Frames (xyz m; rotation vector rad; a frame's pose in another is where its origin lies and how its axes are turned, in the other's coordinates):
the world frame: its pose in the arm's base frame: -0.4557 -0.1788 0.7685 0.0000 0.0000 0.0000
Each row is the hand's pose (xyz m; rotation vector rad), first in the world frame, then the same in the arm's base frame.
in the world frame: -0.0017 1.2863 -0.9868 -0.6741 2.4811 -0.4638
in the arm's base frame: -0.4574 1.1075 -0.2183 -0.6741 2.4811 -0.4638
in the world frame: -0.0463 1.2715 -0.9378 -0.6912 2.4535 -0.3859
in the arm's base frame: -0.5020 1.0927 -0.1693 -0.6912 2.4535 -0.3859
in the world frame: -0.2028 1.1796 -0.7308 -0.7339 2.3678 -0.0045
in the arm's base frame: -0.6585 1.0008 0.0377 -0.7339 2.3678 -0.0045
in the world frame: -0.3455 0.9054 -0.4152 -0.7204 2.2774 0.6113
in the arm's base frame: -0.8012 0.7266 0.3533 -0.7204 2.2774 0.6113
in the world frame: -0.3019 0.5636 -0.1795 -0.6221 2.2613 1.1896
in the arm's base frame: -0.7576 0.3848 0.5890 -0.6221 2.2613 1.1896
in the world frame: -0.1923 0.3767 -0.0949 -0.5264 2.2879 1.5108
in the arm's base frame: -0.6480 0.1979 0.6736 -0.5264 2.2879 1.5108
